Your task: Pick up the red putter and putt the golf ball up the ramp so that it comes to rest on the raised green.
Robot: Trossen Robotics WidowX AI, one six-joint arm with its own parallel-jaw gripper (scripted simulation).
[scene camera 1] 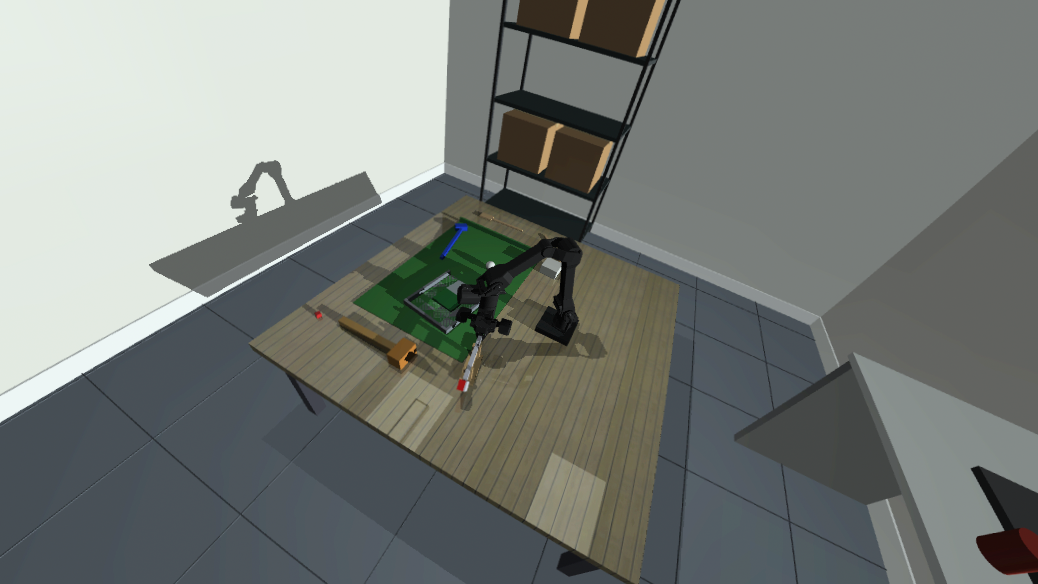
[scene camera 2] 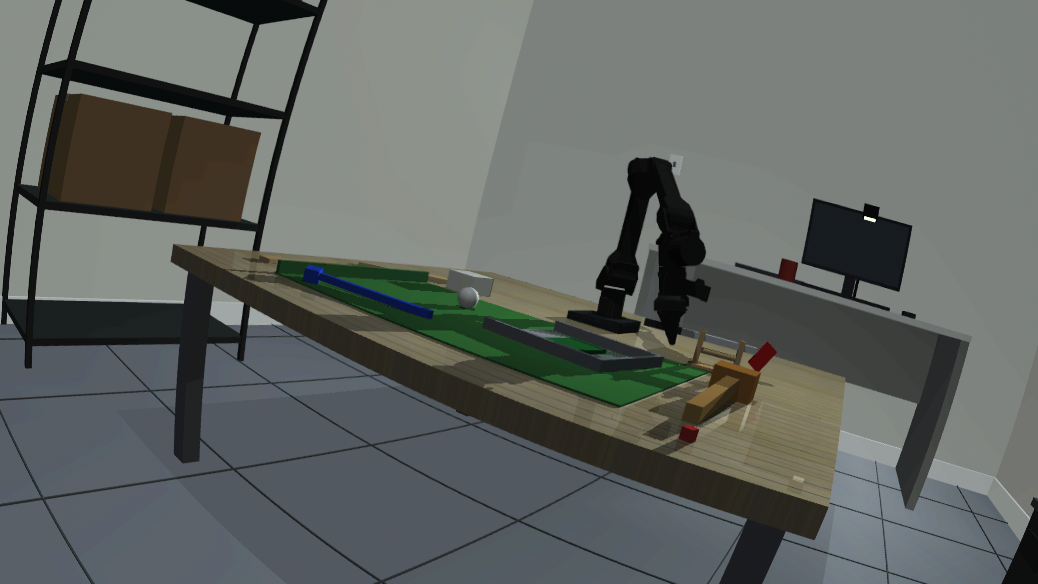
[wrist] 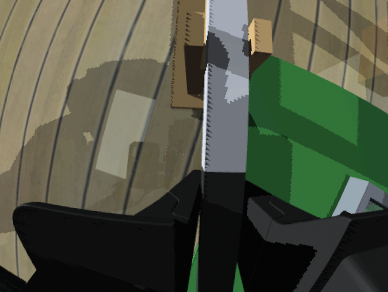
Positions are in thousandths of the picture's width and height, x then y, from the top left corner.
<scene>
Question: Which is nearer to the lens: the blue putter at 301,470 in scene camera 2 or the wooden mallet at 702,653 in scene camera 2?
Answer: The wooden mallet.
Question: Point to a white block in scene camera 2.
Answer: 441,479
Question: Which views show my gripper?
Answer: Scene camera 1, scene camera 2 and the wrist view: all of them.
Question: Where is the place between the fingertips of my gripper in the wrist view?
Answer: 545,611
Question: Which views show the wooden mallet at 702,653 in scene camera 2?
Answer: Scene camera 1 and scene camera 2 only.
</scene>
